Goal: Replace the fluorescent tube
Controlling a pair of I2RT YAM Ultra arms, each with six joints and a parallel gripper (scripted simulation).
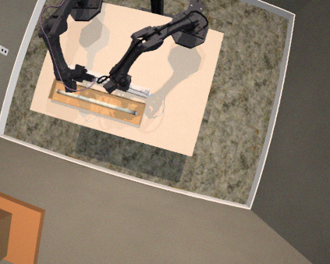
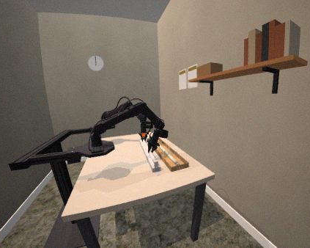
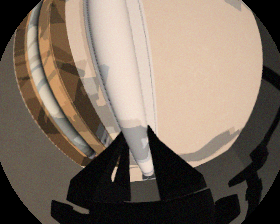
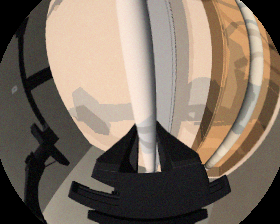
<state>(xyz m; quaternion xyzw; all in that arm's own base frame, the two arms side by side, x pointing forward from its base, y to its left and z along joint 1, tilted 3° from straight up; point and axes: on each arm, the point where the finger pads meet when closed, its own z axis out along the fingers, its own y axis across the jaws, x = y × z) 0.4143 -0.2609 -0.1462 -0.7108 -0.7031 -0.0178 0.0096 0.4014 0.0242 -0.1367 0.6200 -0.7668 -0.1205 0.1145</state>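
My right hand is 120 mm to the right of the LED tube and 10 mm short of it. Also, from my right hand: carton (160 mm ahead, 100 mm to the left, 50 mm below); light fixture (120 mm to the left, 10 mm below, 10 mm ahead); old fluorescent tube (160 mm ahead, 100 mm to the left, 50 mm below).
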